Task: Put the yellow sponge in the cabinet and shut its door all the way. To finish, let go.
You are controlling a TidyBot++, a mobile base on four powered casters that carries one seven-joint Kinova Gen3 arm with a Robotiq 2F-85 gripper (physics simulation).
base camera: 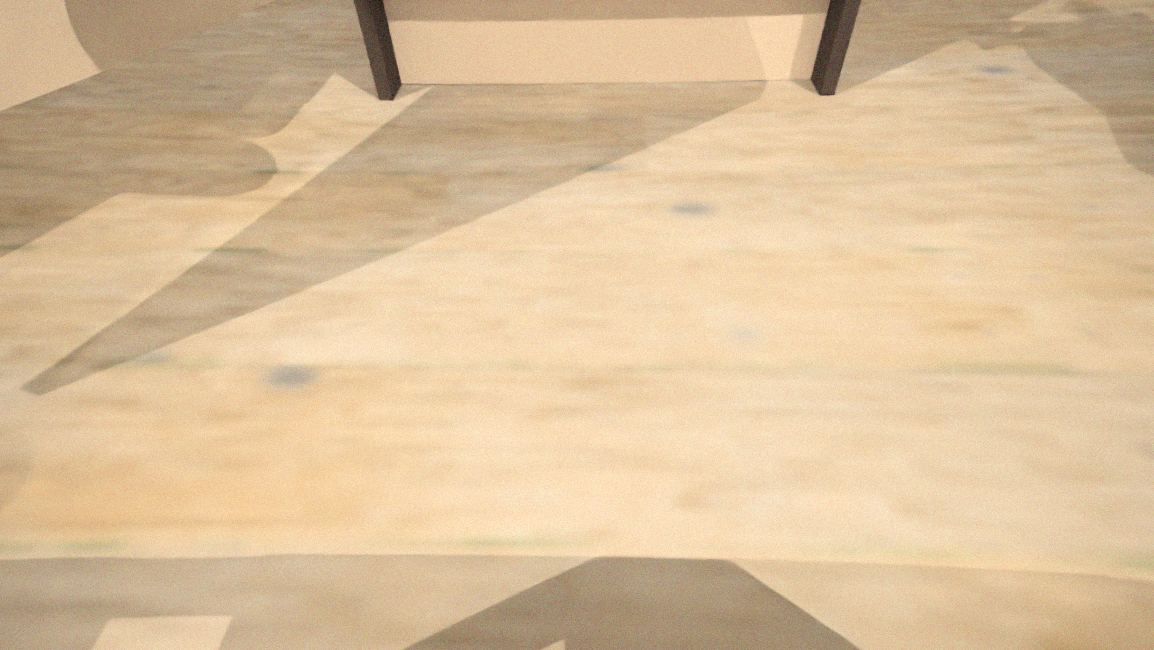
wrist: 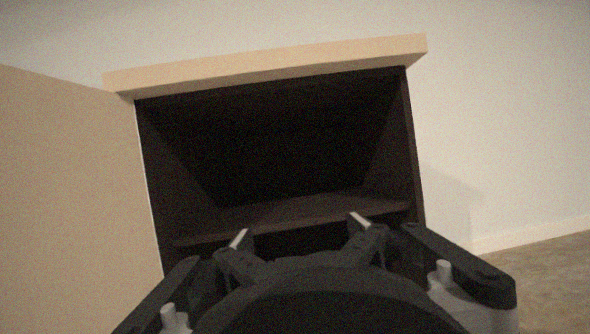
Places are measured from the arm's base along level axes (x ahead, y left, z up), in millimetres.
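Pixels of known places: gripper, fingertip midpoint: (wrist: 300, 231).
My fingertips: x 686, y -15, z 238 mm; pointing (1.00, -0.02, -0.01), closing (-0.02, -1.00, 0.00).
Behind a point stands the place of what it marks.
The cabinet (base camera: 377, 48) {x 891, y 264, z -333 mm} (wrist: 270, 62) {x 851, y -9, z 487 mm} stands open in front, with a pale top and a dark interior. Its pale door (wrist: 65, 185) {x 779, y 304, z 315 mm} is swung wide open at the left of the wrist view. A dark shelf (wrist: 310, 209) {x 980, y -54, z 172 mm} crosses the lower part of the opening; the space above it is very dark. The yellow sponge does not show in either view. My gripper (wrist: 300, 231) {x 686, y -14, z 238 mm} is open with nothing between its fingers. It points toward the cabinet, its fingertips overlapping the shelf's front edge in the wrist view; the exact distance is unclear.
In the base view, two dark cabinet legs reach the wood floor (base camera: 646, 419) {x 379, y -38, z -397 mm}, with a pale panel (base camera: 581, 50) {x 941, y 20, z -354 mm} between them. Another pale surface (base camera: 32, 48) {x 557, y 383, z -218 mm} shows at the upper left. A light wall (wrist: 500, 125) {x 1468, y -1294, z 338 mm} stands behind and right of the cabinet.
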